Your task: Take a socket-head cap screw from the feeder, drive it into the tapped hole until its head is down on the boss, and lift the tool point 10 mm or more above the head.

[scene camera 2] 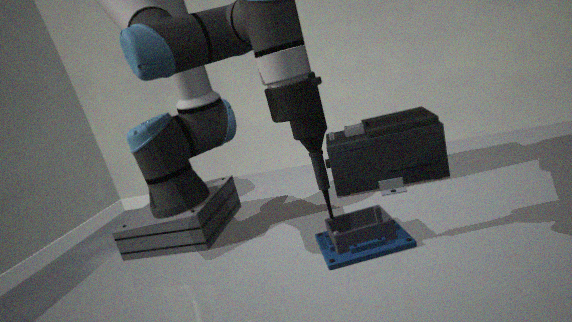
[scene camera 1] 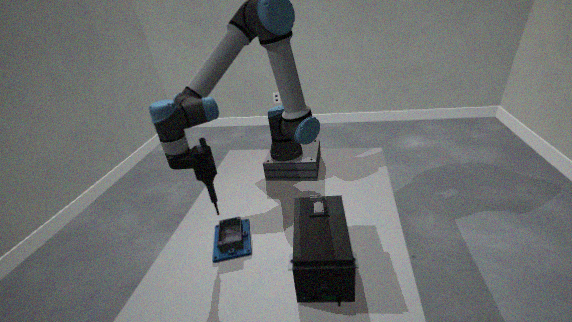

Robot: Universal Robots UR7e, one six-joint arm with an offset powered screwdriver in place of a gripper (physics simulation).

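Note:
My screwdriver points down, its thin bit tip above the far left corner of a grey open-topped housing. In scene camera 1 a gap shows between the tip and the housing. The housing sits on a blue plate. The boss, the tapped hole and any screw head are too small and dark to make out. No screw can be made out at the bit tip. The black screw feeder stands apart from the plate, with a small light part on its top.
The arm's base stands on a grey layered block behind the plate. A small light bracket shows at the foot of the feeder in scene camera 2. Arm shadows fall across the pale floor area.

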